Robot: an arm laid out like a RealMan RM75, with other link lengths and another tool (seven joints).
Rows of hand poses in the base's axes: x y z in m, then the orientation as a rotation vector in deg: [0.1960 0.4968 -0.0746 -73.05 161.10 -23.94]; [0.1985 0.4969 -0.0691 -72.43 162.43 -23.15]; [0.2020 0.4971 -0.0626 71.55 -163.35 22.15]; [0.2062 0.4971 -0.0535 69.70 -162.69 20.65]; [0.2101 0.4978 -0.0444 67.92 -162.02 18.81]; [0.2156 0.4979 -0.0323 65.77 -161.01 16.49]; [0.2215 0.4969 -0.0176 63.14 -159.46 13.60]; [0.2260 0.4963 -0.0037 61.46 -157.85 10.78]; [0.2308 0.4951 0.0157 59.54 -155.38 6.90]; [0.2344 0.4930 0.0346 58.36 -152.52 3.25]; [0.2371 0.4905 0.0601 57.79 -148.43 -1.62]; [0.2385 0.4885 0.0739 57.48 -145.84 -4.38]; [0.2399 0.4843 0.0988 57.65 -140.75 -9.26]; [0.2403 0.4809 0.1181 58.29 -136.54 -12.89]
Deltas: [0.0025 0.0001 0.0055 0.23 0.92 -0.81]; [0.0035 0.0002 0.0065 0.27 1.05 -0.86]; [0.0042 0.0000 0.0091 0.22 1.61 -1.10]; [0.0039 0.0007 0.0091 0.44 1.70 -1.08]; [0.0055 0.0001 0.0121 0.54 2.23 -1.29]; [0.0059 -0.0010 0.0147 0.62 2.98 -1.55]; [0.0045 -0.0006 0.0139 0.78 2.72 -0.95]; [0.0048 -0.0012 0.0194 1.15 3.81 -1.03]; [0.0036 -0.0021 0.0189 1.12 3.84 -0.47]; [0.0027 -0.0025 0.0255 1.77 5.02 0.08]; [0.0014 -0.0020 0.0138 1.01 3.05 0.13]; [0.0014 -0.0042 0.0249 1.99 5.55 0.84]; [0.0004 -0.0034 0.0193 1.66 4.26 1.10]
